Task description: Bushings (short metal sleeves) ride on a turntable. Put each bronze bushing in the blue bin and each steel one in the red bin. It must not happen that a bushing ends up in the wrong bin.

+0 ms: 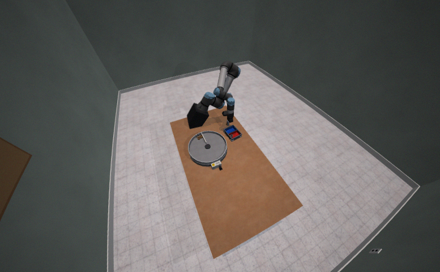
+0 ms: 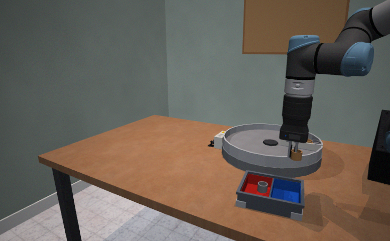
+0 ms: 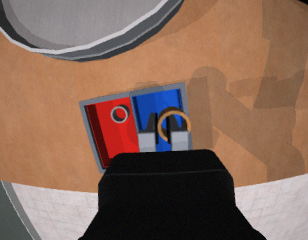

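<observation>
The bin lies 4 cm ahead of my hand, 5 cm to the left of it and 13 cm below it. Round my hand: grey turntable 18 cm ahead, 29 cm to the right, 10 cm below.
</observation>
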